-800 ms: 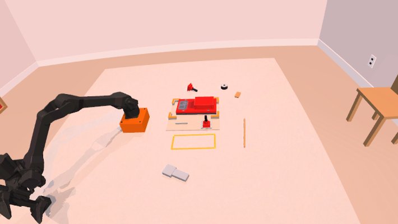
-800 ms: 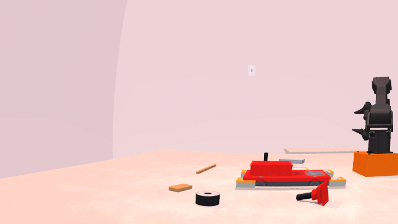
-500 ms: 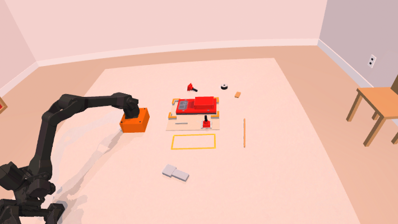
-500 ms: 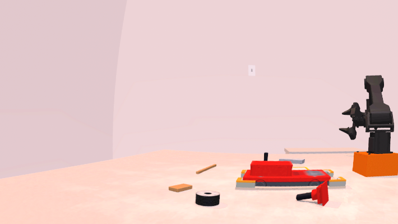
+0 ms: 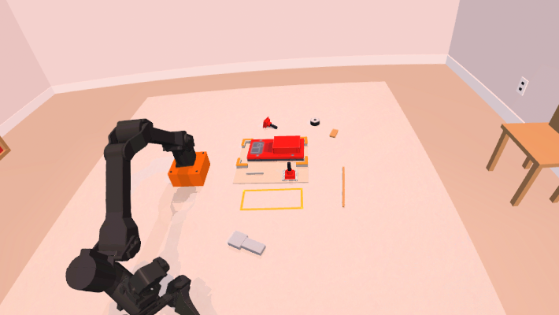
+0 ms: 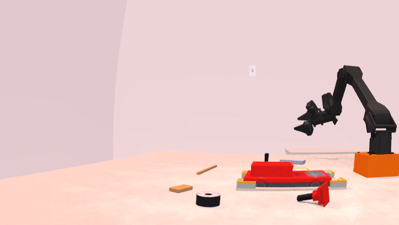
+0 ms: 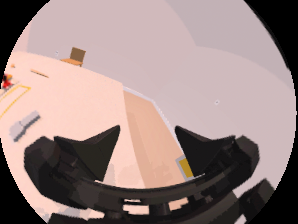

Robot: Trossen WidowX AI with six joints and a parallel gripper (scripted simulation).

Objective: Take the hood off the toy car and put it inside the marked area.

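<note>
My gripper tip is now 66 cm to the right of the red hood, 24 cm short of it and 11 cm above it. The rest, counted from my gripper tip: black wheel: 83 cm to the left, 37 cm ahead, 14 cm below; small wooden block: 74 cm to the left, 43 cm ahead, 15 cm below; thin wooden stick: 46 cm to the left, 39 cm ahead, 15 cm below.
</note>
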